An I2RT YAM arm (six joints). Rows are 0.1 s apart.
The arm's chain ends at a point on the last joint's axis. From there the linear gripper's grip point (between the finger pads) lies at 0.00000 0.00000 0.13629 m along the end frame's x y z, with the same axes.
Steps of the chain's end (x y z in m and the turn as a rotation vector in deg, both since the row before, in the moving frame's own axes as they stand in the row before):
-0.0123 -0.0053 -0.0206 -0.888 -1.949 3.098
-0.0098 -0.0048 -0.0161 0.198 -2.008 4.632
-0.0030 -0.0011 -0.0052 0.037 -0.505 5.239
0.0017 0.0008 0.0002 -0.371 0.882 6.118
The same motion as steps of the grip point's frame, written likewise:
-0.0170 -0.0033 -0.0207 -0.888 -1.949 3.098
-0.0146 -0.0055 -0.0162 0.198 -2.008 4.632
-0.0042 -0.0012 -0.0052 0.037 -0.505 5.239
0.0037 0.0018 0.0002 -0.371 0.882 6.118

